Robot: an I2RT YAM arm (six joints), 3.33 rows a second.
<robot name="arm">
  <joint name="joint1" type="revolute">
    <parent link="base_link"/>
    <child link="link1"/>
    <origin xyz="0 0 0.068" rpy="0 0 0"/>
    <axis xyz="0 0 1"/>
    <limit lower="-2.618" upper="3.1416"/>
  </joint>
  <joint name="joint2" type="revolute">
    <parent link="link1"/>
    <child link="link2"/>
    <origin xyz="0.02 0.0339 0.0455" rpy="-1.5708 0 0"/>
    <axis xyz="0 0 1"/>
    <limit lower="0" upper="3.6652"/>
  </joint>
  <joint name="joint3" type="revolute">
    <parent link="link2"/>
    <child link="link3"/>
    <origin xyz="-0.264 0 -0.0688" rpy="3.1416 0 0"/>
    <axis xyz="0 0 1"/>
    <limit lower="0" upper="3.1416"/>
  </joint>
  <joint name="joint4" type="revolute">
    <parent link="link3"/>
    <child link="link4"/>
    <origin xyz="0.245 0.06 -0.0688" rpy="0 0 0"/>
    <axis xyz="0 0 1"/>
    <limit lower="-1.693" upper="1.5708"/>
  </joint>
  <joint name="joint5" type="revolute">
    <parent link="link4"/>
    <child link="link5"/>
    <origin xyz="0.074 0.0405 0.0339" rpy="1.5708 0 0"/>
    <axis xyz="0 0 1"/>
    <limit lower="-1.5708" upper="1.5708"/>
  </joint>
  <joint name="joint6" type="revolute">
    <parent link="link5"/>
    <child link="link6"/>
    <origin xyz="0.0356 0 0.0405" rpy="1.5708 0 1.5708"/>
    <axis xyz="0 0 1"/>
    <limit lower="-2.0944" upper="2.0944"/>
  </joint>
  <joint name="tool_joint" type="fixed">
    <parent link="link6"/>
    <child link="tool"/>
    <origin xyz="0 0 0" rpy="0 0 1.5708"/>
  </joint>
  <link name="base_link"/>
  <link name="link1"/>
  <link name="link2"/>
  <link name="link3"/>
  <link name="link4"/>
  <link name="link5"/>
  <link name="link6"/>
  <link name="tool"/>
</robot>
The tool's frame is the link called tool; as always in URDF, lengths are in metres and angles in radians.
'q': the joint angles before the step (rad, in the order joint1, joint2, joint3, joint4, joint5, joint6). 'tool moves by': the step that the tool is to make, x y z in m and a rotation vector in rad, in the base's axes. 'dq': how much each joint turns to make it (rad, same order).
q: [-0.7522, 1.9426, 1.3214, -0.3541, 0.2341, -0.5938]
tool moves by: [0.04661, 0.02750, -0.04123, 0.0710, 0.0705, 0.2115]
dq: [0.1167, 0.1426, 0.0557, 0.0031, -0.0580, -0.0774]
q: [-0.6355, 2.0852, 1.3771, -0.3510, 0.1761, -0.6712]
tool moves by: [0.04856, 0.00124, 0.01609, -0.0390, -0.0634, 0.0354]
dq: [0.0647, 0.0954, 0.2059, -0.0411, 0.0119, 0.0275]
